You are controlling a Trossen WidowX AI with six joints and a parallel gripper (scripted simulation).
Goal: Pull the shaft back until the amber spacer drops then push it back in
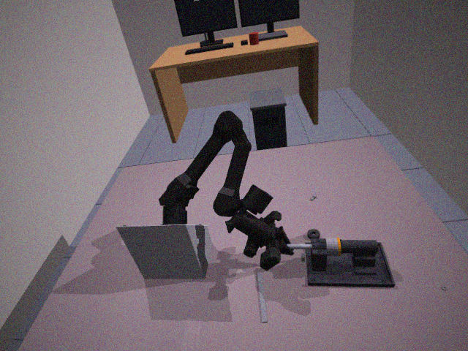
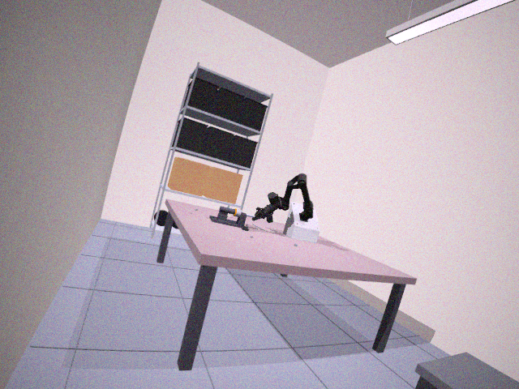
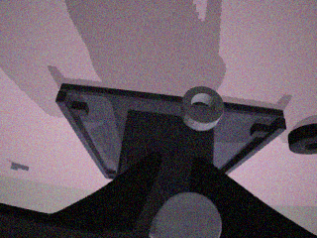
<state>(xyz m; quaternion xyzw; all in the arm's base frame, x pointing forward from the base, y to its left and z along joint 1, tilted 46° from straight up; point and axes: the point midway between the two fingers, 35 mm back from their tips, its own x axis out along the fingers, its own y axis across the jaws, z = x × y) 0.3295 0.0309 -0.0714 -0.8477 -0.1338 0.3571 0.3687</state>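
The pale shaft lies 60 mm ahead of my gripper tip and 20 mm above it. Round my gripper tip: black ring knob 70 mm ahead, 110 mm to the left, 50 mm below; then thin grey strip 90 mm behind, 110 mm to the right, 50 mm below; then amber spacer 130 mm ahead, 20 mm above.
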